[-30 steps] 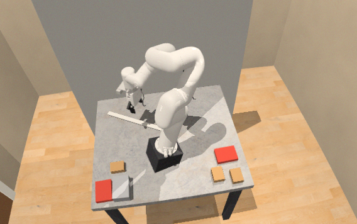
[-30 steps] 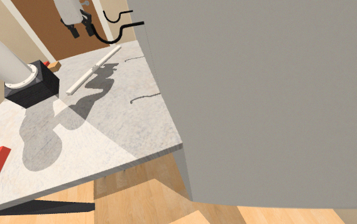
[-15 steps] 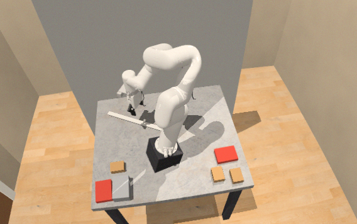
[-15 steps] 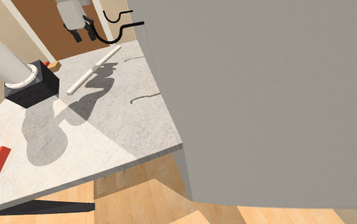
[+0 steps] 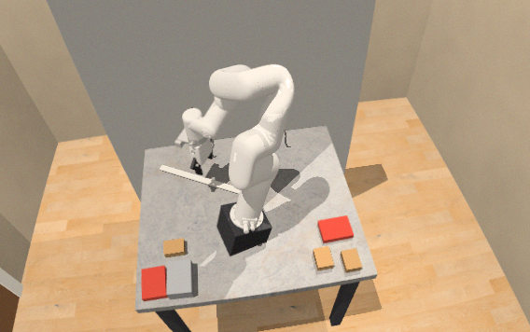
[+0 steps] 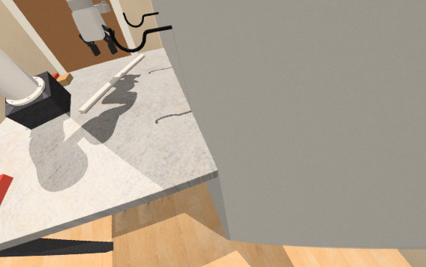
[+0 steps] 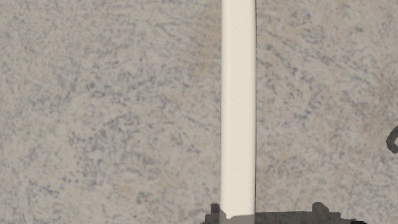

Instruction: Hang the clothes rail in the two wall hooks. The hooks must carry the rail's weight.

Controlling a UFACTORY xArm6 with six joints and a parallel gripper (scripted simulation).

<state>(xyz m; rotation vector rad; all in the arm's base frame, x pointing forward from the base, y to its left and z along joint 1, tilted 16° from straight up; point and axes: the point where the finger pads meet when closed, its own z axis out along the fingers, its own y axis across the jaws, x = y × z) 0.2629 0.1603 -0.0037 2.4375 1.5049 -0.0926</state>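
Right now the white clothes rail is 120 mm below my hand. Also, from my hand: grey block 460 mm behind, 110 mm to the left, 100 mm below; then grey wall 300 mm above, 290 mm ahead, 140 mm to the right.
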